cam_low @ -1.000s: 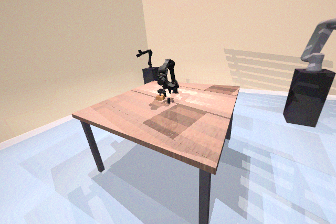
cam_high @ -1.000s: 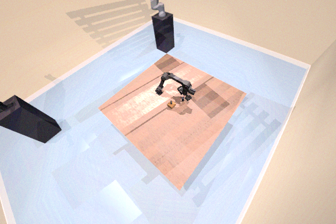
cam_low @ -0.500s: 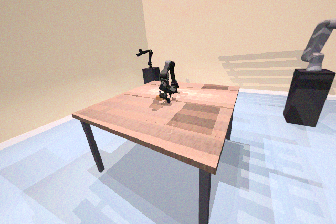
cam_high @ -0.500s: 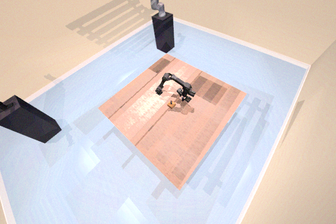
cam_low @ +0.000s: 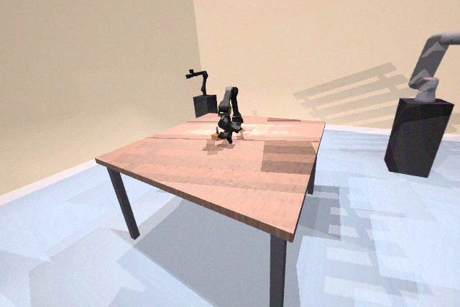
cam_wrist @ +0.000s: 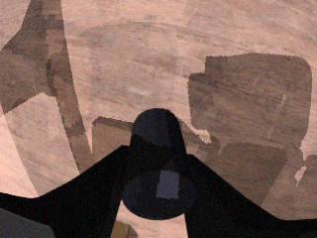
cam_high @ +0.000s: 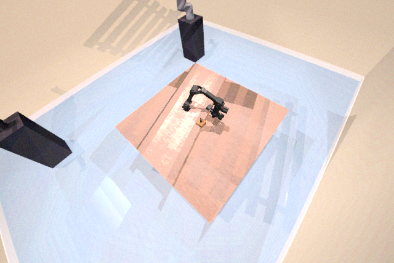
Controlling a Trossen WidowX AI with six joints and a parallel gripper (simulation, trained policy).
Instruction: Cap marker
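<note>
The marker is 50 mm behind my gripper tip, 140 mm to the right of it and 50 mm above it. From my gripper tip the other things lie so: orange holder block 50 mm behind, 140 mm to the right, 10 mm below; then dark blue cap right at my gripper tip.
</note>
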